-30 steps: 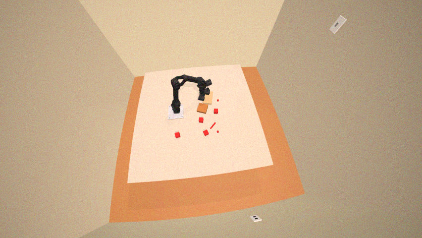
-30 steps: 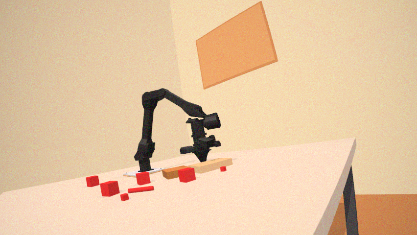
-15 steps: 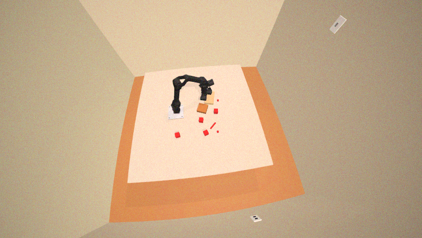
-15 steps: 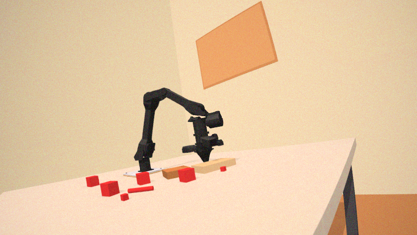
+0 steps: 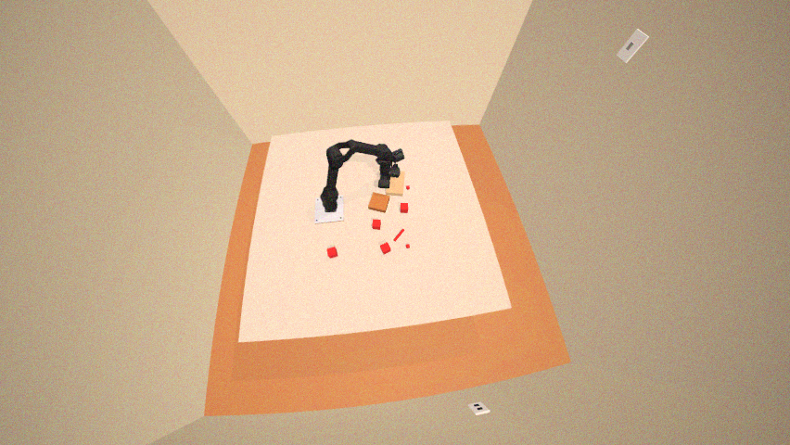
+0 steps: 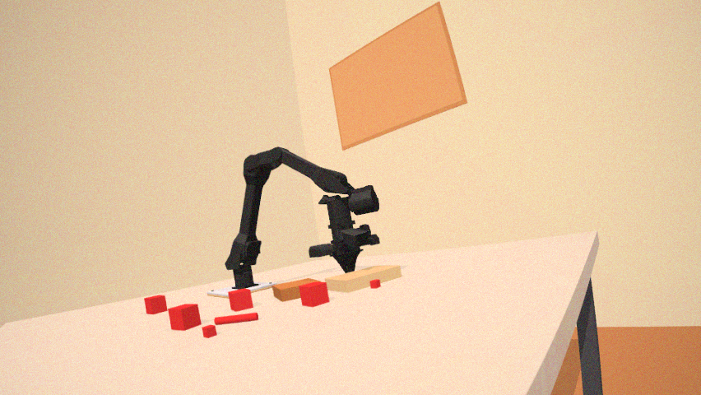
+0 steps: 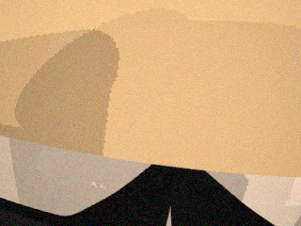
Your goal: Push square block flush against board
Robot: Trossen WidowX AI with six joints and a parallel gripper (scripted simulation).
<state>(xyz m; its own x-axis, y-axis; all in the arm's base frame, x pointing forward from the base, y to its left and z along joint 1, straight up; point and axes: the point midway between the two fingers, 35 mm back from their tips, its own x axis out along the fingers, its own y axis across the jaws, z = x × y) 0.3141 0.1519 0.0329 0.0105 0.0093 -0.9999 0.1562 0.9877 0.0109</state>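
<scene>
The pale wooden board is 6 cm ahead of my gripper tip and 1 cm to the right of it. Also, from my gripper tip: red rod: 5 cm ahead, 34 cm to the right; then brown-orange square block: 4 cm behind, 14 cm to the right.
</scene>
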